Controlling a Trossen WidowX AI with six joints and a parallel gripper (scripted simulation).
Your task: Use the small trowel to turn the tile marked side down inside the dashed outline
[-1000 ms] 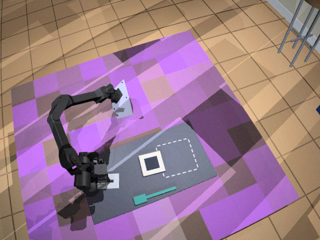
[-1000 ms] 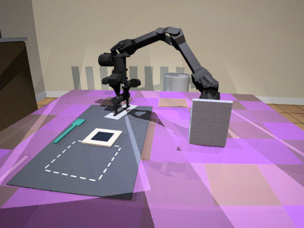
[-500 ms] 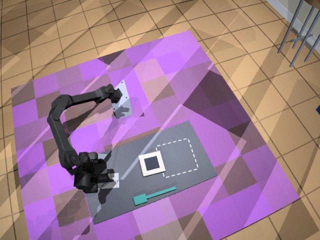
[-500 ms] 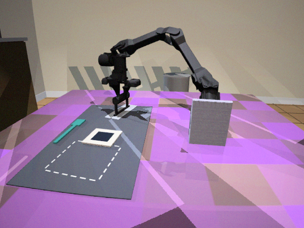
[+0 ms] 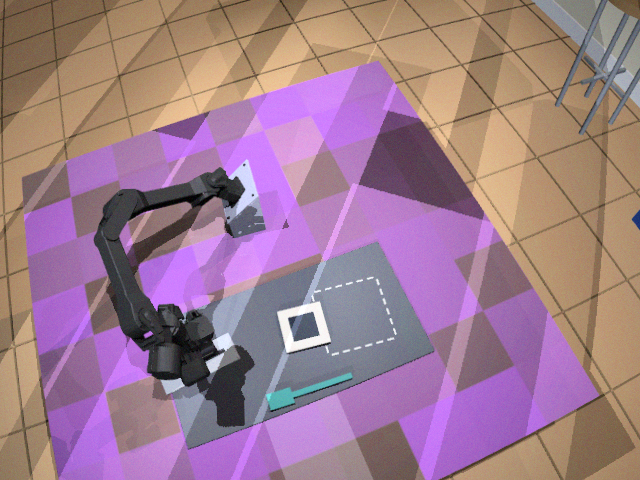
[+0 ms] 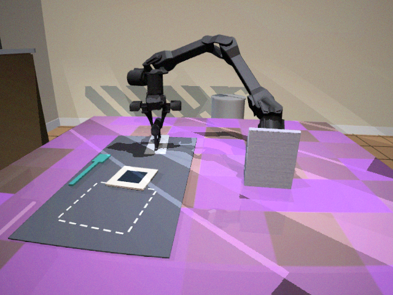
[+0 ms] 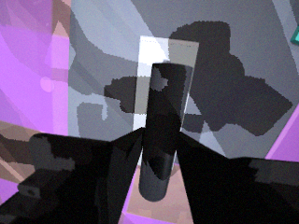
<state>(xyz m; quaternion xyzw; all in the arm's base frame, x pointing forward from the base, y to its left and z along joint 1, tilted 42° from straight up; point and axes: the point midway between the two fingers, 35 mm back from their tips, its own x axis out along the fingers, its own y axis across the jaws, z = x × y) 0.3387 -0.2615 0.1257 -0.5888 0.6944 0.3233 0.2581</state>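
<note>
The grey mat is 23 cm to the left of my gripper tip, 8 cm below it and 5 cm ahead of it. The rest, counted from my gripper tip: teal trowel: 20 cm to the left, 19 cm ahead, 6 cm below; then tile: 28 cm to the left, 6 cm below, 4 cm ahead.
</note>
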